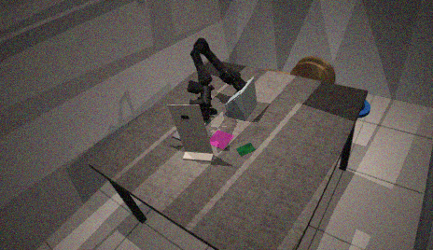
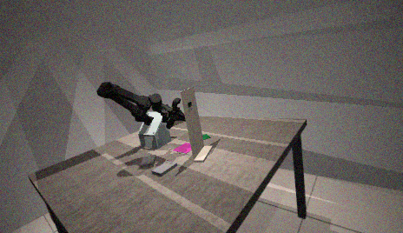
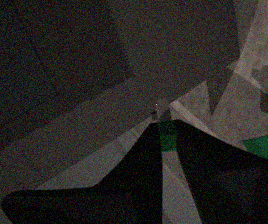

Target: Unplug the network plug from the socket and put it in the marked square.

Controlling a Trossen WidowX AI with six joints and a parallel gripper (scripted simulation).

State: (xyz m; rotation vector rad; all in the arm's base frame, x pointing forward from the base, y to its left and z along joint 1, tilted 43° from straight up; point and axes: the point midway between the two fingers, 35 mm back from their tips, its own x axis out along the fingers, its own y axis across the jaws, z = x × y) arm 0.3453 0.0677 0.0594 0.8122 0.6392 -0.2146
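The pink patch is 70 mm behind my gripper tip, 10 mm to the left of it and 190 mm below it. From my gripper tip the other things lie so: upright grey panel 90 mm ahead, 30 mm to the right, 20 mm below.
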